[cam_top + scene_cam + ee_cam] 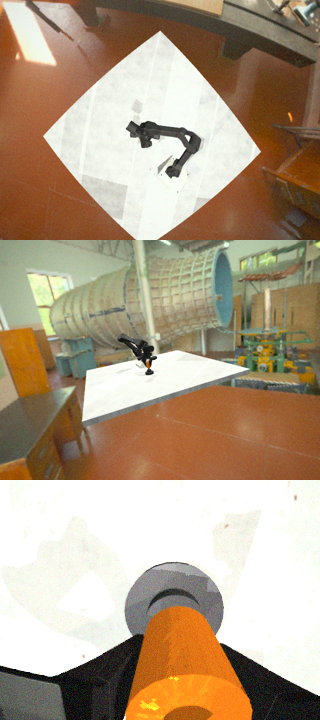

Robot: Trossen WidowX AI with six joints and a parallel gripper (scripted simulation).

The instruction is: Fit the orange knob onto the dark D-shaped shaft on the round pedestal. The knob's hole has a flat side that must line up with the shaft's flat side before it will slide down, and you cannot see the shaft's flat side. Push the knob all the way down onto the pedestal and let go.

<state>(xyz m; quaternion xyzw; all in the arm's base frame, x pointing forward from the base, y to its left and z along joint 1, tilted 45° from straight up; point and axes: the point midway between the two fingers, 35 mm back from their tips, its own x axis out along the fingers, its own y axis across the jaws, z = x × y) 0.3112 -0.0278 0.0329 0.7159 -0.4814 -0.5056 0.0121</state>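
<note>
Now: gripper tip 20 mm below the orange knob. Round my gripper tip: pedestal: 40 mm below.
</note>
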